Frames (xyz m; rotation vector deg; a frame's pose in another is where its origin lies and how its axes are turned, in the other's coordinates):
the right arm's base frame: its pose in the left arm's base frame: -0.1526 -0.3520 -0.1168 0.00 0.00 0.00
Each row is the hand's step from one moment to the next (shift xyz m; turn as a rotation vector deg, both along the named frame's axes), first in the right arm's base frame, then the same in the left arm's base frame.
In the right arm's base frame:
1: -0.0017 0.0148 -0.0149 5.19 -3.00 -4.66
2: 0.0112 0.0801 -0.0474 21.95 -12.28 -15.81
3: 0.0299 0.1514 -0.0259 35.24 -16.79 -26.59
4: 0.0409 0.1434 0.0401 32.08 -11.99 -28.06
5: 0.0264 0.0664 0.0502 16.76 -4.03 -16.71
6: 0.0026 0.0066 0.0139 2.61 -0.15 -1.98
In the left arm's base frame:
1: -0.0017 0.0148 -0.0149 5.19 -3.00 -4.66
2: 0.0112 0.0801 -0.0474 21.95 -12.28 -15.81
3: 0.0299 0.1514 -0.0259 35.24 -16.79 -26.59
4: 0.0409 0.1434 0.0401 32.08 -11.99 -28.06
5: 0.0264 0.0664 0.0502 16.76 -4.03 -16.71
6: 0.0026 0.0066 0.0139 2.61 -0.15 -1.98

